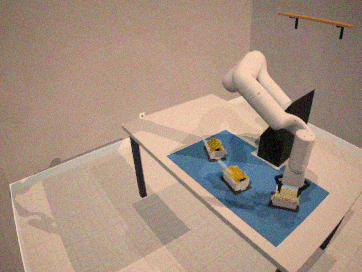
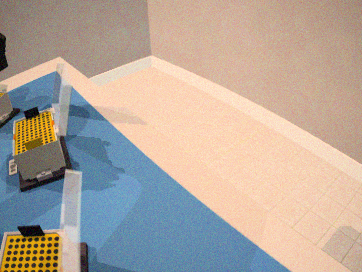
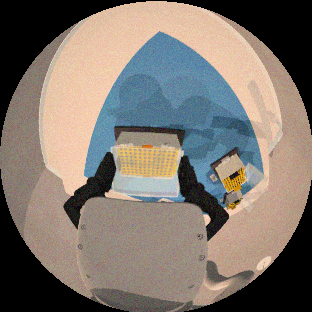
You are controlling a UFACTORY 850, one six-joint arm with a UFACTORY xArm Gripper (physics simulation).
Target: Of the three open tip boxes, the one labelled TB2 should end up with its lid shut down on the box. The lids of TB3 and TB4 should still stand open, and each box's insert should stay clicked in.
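My gripper [image 1: 291, 187] [image 3: 145, 161] is open. Its fingers stand beside the two short ends of the nearest tip box [image 1: 286, 203] [image 3: 150, 138]. A clear lid [image 3: 145, 186] of this box shows on the gripper side, and the yellow insert looks pale, as if the lid leans over it; its exact angle is unclear. The middle box [image 1: 237, 180] [image 2: 41, 161] [image 3: 229, 166] has its clear lid [image 2: 65, 102] [image 3: 254, 173] standing open. The farthest box [image 1: 215, 150] [image 2: 31, 252] also has its lid [image 2: 72, 205] upright. Both show yellow inserts in place. No label is readable.
The boxes stand on a blue mat [image 1: 260, 220] [image 2: 150, 215] [image 3: 160, 60] on a pale table [image 1: 170, 112]. A dark block [image 1: 275, 146] with a tall black panel [image 1: 304, 106] stands behind the mat near the arm. A wooden rail [image 1: 315, 19] is on the wall.
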